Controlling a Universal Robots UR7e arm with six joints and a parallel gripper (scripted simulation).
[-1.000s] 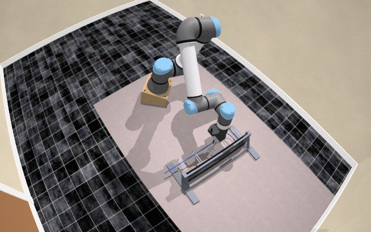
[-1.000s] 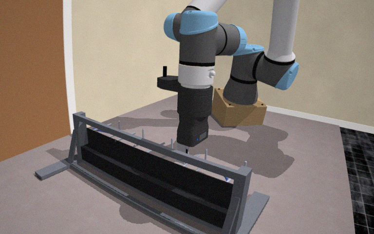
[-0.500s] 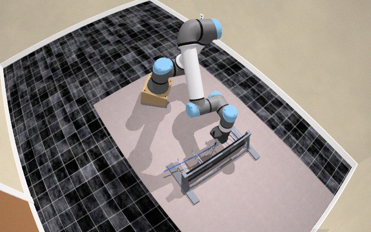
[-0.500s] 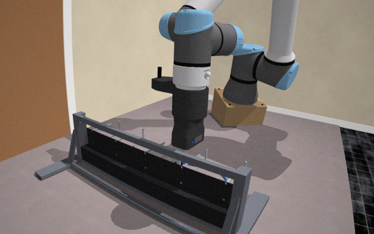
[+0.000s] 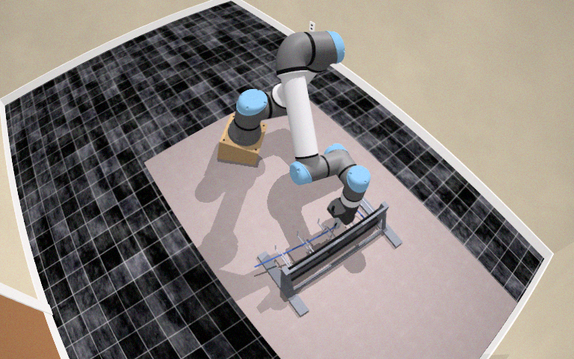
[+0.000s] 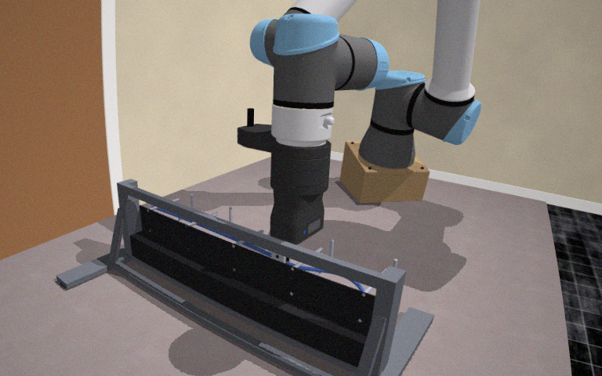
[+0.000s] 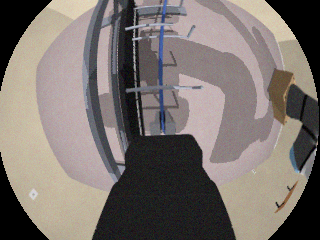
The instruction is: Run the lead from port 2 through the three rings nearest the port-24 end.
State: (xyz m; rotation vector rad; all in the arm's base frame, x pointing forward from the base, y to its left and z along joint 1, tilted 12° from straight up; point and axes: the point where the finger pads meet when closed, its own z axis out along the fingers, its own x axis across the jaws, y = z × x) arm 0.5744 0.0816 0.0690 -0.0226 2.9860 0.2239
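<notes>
My gripper is now 60 mm short of the rack, 50 mm to the left of it and 10 mm above it.
</notes>
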